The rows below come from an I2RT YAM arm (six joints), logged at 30 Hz.
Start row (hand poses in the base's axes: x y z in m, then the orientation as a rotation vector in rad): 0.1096 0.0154 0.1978 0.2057 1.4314 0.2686
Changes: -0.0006 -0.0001 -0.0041 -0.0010 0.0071 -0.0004; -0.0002 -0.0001 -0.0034 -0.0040 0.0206 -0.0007; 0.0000 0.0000 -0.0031 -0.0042 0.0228 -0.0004; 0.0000 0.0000 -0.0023 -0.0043 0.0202 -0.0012; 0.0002 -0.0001 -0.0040 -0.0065 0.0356 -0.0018; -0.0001 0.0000 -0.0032 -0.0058 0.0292 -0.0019; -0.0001 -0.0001 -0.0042 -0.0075 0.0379 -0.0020; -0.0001 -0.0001 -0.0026 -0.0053 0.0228 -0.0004
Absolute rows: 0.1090 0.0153 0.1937 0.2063 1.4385 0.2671; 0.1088 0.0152 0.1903 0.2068 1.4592 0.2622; 0.1088 0.0152 0.1872 0.2073 1.4822 0.2572; 0.1088 0.0152 0.1849 0.2079 1.5025 0.2516; 0.1090 0.0151 0.1809 0.2095 1.5382 0.2426; 0.1089 0.0151 0.1777 0.2107 1.5674 0.2345; 0.1088 0.0150 0.1735 0.2119 1.6053 0.2242; 0.1087 0.0149 0.1709 0.2114 1.6283 0.2179
